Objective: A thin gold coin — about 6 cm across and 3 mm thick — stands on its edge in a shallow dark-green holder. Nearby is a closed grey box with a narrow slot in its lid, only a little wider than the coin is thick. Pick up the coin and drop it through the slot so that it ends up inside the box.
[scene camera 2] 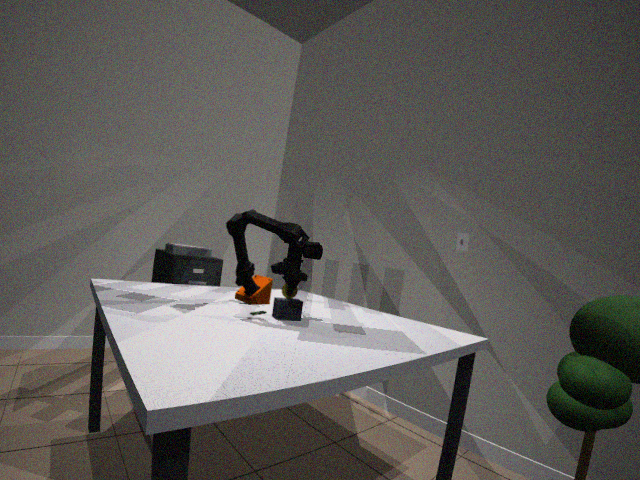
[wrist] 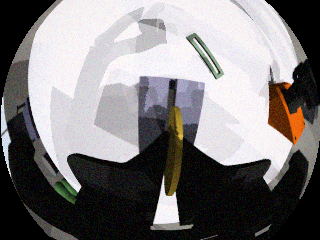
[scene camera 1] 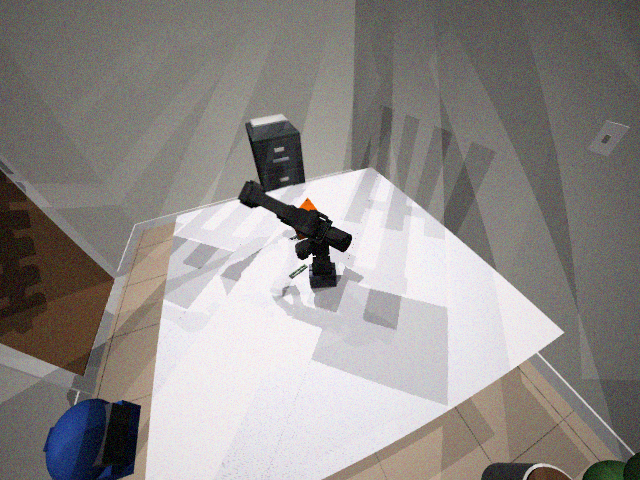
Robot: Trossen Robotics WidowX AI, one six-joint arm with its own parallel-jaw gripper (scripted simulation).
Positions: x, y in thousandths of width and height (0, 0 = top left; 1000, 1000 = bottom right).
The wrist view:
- gripper: 530, 565
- gold coin: 539, 702, held by the gripper
